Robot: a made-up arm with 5 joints. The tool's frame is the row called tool.
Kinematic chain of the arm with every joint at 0, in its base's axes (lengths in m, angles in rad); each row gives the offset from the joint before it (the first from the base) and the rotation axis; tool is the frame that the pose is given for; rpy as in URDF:
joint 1: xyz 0.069 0 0.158 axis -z
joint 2: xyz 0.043 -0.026 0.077 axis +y
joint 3: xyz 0.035 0 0.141 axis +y
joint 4: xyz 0.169 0 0.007 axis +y
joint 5: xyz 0.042 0.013 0 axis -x
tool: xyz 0 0 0 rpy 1.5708 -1.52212 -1.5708
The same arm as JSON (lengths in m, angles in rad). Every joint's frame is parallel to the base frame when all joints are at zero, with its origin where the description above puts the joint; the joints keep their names.
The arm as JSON. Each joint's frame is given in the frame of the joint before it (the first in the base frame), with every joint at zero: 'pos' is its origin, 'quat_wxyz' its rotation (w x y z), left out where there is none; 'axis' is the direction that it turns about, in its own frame. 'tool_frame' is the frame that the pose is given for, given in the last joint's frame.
{"length_unit": "m", "angle_unit": "rad", "joints": [
  {"joint": "joint 1", "pos": [0.069, 0.0, 0.158], "axis": [0.0, 0.0, -1.0]},
  {"joint": "joint 2", "pos": [0.043, -0.026, 0.077], "axis": [0.0, 1.0, 0.0]},
  {"joint": "joint 3", "pos": [0.035, 0.0, 0.141], "axis": [0.0, 1.0, 0.0]},
  {"joint": "joint 4", "pos": [0.169, 0.0, 0.007], "axis": [0.0, 1.0, 0.0]},
  {"joint": "joint 5", "pos": [0.042, 0.013, 0.0], "axis": [-1.0, 0.0, 0.0]}
], "tool_frame": {"pos": [0.0, 0.0, 0.0], "quat_wxyz": [0.706897, 0.017208, -0.706897, -0.017208]}}

